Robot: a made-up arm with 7 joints. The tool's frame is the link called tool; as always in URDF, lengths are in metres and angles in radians. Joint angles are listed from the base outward. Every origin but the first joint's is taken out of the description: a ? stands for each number. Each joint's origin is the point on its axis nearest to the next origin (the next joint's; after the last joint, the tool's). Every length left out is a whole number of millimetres.
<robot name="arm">
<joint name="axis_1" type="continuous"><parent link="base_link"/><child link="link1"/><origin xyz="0.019 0.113 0.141" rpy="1.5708 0 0"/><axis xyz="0 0 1"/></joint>
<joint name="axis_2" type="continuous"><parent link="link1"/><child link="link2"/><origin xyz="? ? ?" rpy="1.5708 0 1.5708"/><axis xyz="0 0 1"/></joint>
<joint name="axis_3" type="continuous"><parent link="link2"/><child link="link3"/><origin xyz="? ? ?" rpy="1.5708 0 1.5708"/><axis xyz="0 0 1"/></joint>
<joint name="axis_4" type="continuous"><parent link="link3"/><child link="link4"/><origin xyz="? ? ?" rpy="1.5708 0 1.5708"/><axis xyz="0 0 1"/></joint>
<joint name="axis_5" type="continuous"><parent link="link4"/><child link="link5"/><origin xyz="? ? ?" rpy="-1.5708 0 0"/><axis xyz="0 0 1"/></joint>
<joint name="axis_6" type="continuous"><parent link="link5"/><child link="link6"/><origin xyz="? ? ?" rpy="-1.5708 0 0"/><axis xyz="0 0 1"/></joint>
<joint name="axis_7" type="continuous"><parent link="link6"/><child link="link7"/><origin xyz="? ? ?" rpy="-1.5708 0 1.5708"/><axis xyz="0 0 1"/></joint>
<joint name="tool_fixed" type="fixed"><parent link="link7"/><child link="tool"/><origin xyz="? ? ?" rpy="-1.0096 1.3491 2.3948"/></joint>
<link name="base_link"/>
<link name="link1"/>
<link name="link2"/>
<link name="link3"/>
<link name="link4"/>
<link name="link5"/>
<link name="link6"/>
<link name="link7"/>
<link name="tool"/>
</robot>
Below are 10 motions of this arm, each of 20 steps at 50 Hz.
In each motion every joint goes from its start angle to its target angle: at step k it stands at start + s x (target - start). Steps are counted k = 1, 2, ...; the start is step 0. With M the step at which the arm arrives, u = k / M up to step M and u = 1 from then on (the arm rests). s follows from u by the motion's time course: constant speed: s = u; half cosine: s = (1 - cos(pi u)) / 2; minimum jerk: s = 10 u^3 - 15 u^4 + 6 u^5.
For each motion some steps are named. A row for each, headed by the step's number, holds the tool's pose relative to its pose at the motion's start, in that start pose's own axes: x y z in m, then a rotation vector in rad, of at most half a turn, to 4 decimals.
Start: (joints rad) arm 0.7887 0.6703 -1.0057 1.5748 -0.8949 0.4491 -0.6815
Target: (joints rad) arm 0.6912 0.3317 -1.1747 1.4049 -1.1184 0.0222 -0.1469
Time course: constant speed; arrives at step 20
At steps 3, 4, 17, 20:
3: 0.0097 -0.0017 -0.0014 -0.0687 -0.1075 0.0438
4: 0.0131 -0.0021 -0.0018 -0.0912 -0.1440 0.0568
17: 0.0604 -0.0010 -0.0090 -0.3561 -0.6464 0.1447
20: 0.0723 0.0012 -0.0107 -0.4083 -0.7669 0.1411

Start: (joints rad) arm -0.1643 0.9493 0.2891 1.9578 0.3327 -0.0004 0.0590
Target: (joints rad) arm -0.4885 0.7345 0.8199 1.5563 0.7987 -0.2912 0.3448
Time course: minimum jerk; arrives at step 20
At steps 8, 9, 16, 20:
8: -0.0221 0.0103 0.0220 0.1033 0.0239 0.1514
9: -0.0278 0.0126 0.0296 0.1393 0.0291 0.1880
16: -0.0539 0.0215 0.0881 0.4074 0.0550 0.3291
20: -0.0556 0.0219 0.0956 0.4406 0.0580 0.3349

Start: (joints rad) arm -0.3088 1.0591 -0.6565 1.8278 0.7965 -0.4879 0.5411
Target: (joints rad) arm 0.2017 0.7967 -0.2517 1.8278 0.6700 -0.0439 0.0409
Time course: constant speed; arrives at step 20
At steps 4, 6, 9, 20:
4: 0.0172 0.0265 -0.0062 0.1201 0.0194 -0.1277
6: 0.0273 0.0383 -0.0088 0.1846 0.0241 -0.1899
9: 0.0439 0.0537 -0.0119 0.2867 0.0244 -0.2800
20: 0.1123 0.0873 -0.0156 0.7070 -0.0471 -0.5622

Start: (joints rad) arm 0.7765 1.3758 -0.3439 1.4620 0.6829 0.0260 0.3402
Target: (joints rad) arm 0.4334 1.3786 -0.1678 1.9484 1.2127 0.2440 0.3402
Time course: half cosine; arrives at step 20
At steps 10, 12, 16, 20:
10: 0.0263 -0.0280 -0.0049 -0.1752 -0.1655 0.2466
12: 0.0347 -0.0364 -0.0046 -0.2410 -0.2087 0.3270
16: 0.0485 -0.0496 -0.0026 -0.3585 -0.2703 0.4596
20: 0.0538 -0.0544 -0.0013 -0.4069 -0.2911 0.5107

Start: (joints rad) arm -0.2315 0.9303 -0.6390 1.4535 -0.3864 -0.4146 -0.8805
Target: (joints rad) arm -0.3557 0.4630 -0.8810 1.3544 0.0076 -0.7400 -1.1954
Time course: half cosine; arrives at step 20
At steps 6, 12, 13, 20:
6: 0.0173 -0.0255 0.0008 0.0939 0.0247 0.1979
12: 0.0678 -0.0735 0.0000 0.3050 0.1345 0.6127
13: 0.0775 -0.0800 -0.0006 0.3392 0.1594 0.6773
20: 0.1168 -0.1002 -0.0037 0.4662 0.2710 0.9131

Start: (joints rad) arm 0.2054 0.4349 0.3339 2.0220 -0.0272 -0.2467 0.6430
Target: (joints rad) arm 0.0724 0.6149 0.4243 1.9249 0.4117 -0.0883 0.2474
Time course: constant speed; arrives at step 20
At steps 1, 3, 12, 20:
1: -0.0004 -0.0002 0.0014 0.0214 0.0040 0.0172
3: -0.0012 -0.0006 0.0043 0.0640 0.0132 0.0516
12: -0.0035 -0.0010 0.0172 0.2538 0.0743 0.2037
20: -0.0041 0.0005 0.0281 0.4179 0.1529 0.3335

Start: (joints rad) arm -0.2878 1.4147 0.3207 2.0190 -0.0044 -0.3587 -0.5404
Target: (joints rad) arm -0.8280 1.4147 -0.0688 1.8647 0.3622 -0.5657 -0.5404
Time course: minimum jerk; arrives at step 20
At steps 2, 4, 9, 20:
2: -0.0001 -0.0011 0.0004 -0.0039 0.0017 0.0086
4: -0.0002 -0.0074 0.0030 -0.0265 0.0122 0.0581
9: 0.0066 -0.0495 0.0281 -0.1774 0.1101 0.3983
20: 0.0480 -0.0964 0.0919 -0.4099 0.3728 0.9185

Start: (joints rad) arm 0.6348 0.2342 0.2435 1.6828 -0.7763 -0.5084 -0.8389
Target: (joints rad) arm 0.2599 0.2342 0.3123 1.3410 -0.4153 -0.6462 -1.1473
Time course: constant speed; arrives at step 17
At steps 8, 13, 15, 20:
8: -0.0080 -0.0003 0.0573 -0.0213 0.2757 0.0641
13: -0.0081 0.0080 0.0946 -0.0206 0.4605 0.0558
15: -0.0071 0.0132 0.1094 -0.0177 0.5350 0.0414
20: -0.0054 0.0195 0.1239 -0.0133 0.6090 0.0204

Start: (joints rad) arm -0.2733 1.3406 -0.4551 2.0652 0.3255 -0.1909 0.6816
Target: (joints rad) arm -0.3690 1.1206 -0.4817 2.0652 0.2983 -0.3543 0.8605
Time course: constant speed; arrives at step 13
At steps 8, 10, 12, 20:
8: -0.0030 -0.0052 -0.0226 -0.0631 -0.2025 -0.0393
10: -0.0032 -0.0063 -0.0283 -0.0764 -0.2512 -0.0522
12: -0.0031 -0.0074 -0.0341 -0.0886 -0.2991 -0.0664
20: -0.0030 -0.0080 -0.0369 -0.0943 -0.3227 -0.0740

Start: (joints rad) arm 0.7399 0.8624 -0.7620 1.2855 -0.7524 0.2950 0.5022
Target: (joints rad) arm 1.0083 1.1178 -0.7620 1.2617 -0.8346 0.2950 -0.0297
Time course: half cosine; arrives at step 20
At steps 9, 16, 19, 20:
9: -0.0310 0.0132 0.0155 0.2843 0.2087 -0.0528
16: -0.0647 0.0241 0.0384 0.5943 0.4484 -0.1374
19: -0.0707 0.0256 0.0432 0.6493 0.4930 -0.1560
20: -0.0711 0.0256 0.0435 0.6531 0.4960 -0.1573

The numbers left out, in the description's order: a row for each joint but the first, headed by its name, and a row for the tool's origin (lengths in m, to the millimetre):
axis_2: -0.037 -0.001 0
axis_3: -0.146 0.026 0
axis_4: -0.02 0.018 0
axis_5: 0.008 -0.186 0
axis_6: 0.014 -0.009 0
axis_7: -0.019 -0.029 0
tool: -0.004 -0.01 0

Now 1 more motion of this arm.
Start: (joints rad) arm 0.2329 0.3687 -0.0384 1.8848 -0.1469 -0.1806 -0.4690
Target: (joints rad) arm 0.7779 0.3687 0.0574 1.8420 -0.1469 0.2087 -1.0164
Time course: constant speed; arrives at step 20
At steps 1, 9, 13, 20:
1: 0.0010 0.0018 -0.0037 0.0418 0.0047 -0.0127
9: 0.0124 0.0171 -0.0311 0.3853 0.0413 -0.0958
13: 0.0200 0.0254 -0.0434 0.5619 0.0604 -0.1248
20: 0.0362 0.0410 -0.0622 0.8746 0.0987 -0.1546

